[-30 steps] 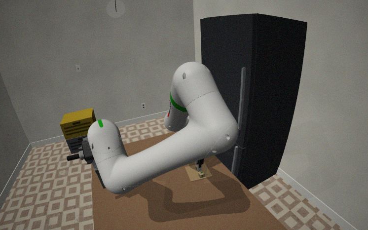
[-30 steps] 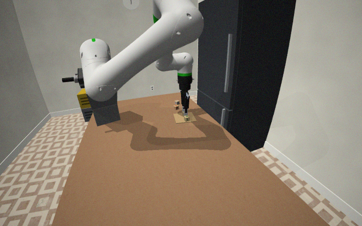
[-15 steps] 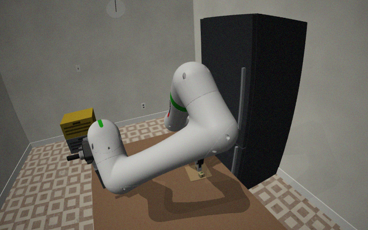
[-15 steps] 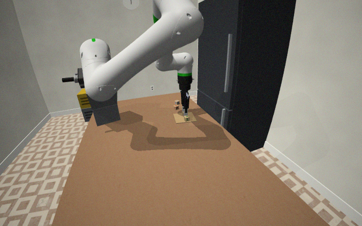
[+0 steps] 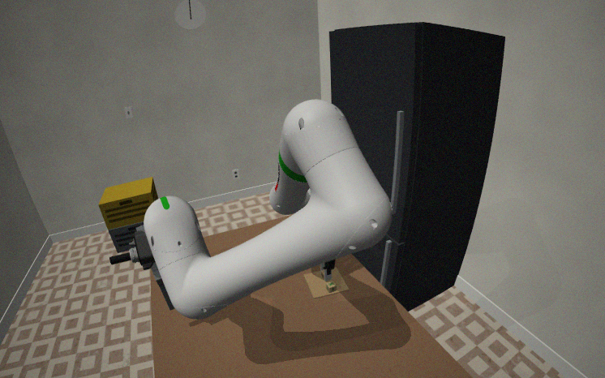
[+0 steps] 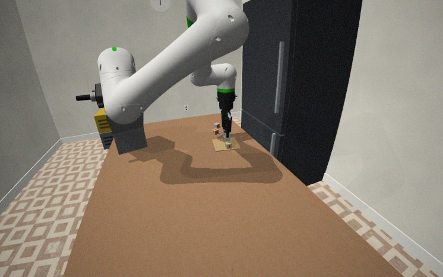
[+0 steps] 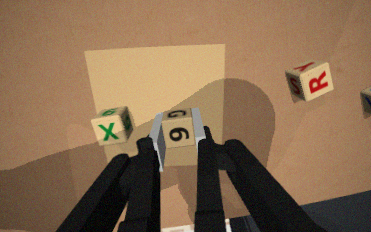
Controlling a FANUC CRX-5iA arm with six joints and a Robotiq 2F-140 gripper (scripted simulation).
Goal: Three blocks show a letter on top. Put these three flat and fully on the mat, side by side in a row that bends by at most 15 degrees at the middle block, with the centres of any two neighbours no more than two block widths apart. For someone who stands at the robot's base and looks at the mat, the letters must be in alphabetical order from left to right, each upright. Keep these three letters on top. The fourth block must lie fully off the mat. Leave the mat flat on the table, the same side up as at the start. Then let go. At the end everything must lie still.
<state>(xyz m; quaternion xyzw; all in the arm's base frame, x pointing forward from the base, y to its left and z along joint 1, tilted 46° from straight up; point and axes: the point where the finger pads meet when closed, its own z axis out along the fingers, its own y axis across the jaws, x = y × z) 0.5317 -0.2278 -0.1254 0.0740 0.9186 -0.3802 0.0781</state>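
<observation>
Right now my hand is 4 cm above the tan mat, 2 cm to the left of it and 1 cm past it. The rest, counted from my hand: R block: 14 cm to the left, 3 cm below; block marked 9: 2 cm below; X block: 6 cm to the right, 2 cm below, 2 cm behind.
</observation>
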